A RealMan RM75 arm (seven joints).
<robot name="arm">
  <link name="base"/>
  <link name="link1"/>
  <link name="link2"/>
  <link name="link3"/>
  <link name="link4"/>
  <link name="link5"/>
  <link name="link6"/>
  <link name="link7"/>
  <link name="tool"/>
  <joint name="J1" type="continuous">
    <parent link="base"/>
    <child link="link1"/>
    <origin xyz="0 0 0.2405"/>
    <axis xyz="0 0 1"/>
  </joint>
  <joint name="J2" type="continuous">
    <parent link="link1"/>
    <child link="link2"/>
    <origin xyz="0 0 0"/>
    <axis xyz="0 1 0"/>
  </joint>
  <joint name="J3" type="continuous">
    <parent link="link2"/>
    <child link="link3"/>
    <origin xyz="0 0 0.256"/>
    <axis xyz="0 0 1"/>
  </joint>
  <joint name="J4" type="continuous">
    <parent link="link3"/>
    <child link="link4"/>
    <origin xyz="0 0 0"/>
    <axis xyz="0 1 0"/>
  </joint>
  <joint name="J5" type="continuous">
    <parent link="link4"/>
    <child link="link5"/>
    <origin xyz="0 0 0.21"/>
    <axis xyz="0 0 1"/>
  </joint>
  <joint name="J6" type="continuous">
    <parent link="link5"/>
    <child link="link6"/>
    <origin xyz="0 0 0"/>
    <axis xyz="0 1 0"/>
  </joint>
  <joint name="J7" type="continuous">
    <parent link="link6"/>
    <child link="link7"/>
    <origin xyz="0 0 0.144"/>
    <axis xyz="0 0 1"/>
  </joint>
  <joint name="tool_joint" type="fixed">
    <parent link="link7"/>
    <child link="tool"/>
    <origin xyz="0 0 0"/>
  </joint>
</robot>
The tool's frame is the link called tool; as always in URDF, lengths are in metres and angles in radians. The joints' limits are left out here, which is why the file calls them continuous.
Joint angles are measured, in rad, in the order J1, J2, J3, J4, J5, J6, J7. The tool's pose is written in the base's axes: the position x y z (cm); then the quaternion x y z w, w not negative. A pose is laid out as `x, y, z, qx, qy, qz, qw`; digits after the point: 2 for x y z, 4 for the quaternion.
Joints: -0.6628, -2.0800, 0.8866, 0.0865, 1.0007, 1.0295, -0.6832
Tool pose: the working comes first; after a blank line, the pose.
Where each joint sits with the arm in this pose, in the base's axes (m; each line is computed from the numbers above, not from the rounded line before):
J1: 0.0000 0.0000 0.2405
J2: 0.0000 0.0000 0.2405
J3: -0.1762 0.1375 0.1157
J4: -0.1762 0.1375 0.1157
J5: -0.3159 0.2645 0.0237
J6: -0.3159 0.2645 0.0237
J7: -0.2745 0.3869 -0.0396
the tool: -0.2745 0.3869 -0.0396

-27.45, 38.69, -3.96, -0.8061, -0.2649, -0.3176, 0.4232
